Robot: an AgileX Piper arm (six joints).
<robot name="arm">
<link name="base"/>
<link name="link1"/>
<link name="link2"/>
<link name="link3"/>
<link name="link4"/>
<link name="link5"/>
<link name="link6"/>
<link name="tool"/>
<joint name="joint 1" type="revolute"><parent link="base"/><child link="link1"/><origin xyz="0 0 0.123"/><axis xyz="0 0 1"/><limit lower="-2.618" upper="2.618"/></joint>
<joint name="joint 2" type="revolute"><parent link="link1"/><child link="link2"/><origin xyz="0 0 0"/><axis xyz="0 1 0"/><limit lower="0" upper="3.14"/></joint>
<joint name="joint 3" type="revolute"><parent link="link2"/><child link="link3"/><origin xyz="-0.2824 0 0.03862"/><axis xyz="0 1 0"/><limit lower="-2.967" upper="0"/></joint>
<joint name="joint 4" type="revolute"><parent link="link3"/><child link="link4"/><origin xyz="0.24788 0 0.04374"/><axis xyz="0.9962 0 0.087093"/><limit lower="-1.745" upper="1.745"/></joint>
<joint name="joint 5" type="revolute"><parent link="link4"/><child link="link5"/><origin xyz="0 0 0"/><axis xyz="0 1 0"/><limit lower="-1.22" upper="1.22"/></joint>
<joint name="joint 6" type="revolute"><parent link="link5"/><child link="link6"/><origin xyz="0.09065 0 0.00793"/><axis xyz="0.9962 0 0.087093"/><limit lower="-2.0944" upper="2.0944"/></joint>
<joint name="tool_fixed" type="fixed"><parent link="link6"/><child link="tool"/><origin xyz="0 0 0" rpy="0 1.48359 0"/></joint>
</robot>
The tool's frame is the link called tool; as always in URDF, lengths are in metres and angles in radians.
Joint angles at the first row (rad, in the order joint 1, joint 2, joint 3, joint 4, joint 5, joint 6):
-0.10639, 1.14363, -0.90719, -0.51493, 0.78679, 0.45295
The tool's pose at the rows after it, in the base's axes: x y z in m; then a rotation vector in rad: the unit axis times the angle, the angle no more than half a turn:
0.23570, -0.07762, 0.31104, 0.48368, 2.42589, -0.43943
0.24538, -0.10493, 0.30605, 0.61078, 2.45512, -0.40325
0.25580, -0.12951, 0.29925, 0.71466, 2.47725, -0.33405
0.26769, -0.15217, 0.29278, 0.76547, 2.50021, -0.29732
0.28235, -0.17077, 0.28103, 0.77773, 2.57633, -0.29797
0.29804, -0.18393, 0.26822, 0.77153, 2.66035, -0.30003
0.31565, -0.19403, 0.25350, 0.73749, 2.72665, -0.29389
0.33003, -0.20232, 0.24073, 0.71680, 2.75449, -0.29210
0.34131, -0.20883, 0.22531, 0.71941, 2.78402, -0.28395
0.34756, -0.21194, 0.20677, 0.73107, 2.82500, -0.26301
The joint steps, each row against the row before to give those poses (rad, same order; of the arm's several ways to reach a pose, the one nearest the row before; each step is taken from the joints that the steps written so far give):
-0.09917, 0.08962, -0.06117, 0.06751, 0.00002, -0.04528
-0.11565, 0.07746, -0.05703, 0.09740, -0.00002, -0.06747
-0.09492, 0.08141, -0.05921, 0.11414, -0.00002, -0.07599
-0.06608, 0.08475, -0.06704, 0.07055, 0.00715, -0.06873
-0.03072, 0.10115, -0.07752, 0.01382, 0.04716, -0.04786
-0.00897, 0.09763, -0.07865, -0.00182, 0.05629, -0.03309
0.00003, 0.09443, -0.07268, 0.00374, 0.03004, -0.03886
-0.00002, 0.07298, -0.05417, 0.00001, 0.00141, -0.01810
0.00000, 0.06667, -0.04005, -0.00001, 0.00261, -0.00197
-0.00001, 0.05458, -0.01354, 0.00615, 0.00240, -0.00001

